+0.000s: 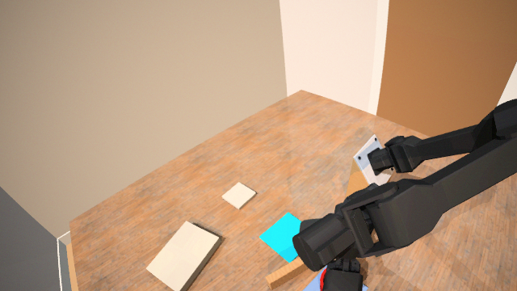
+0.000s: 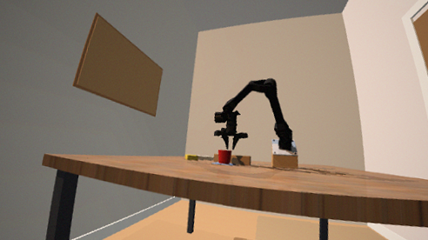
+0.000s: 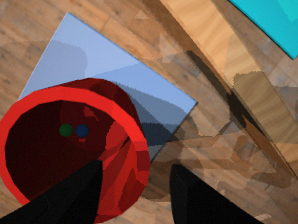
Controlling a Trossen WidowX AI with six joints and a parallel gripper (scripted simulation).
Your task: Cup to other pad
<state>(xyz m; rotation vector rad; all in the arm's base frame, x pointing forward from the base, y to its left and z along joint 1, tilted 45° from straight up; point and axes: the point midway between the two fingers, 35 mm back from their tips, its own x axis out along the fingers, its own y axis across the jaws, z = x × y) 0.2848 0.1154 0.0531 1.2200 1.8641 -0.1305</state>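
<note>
The cup is 2 cm ahead of my gripper tip, 2 cm to the left of it and 4 cm below it. From my gripper tip the other things lie so: light blue pad: 2 cm ahead, 2 cm to the left, 9 cm below; then wooden bar: 1 cm ahead, 7 cm to the right, 6 cm below; then blue marble: 2 cm ahead, 3 cm to the left, 6 cm below.
</note>
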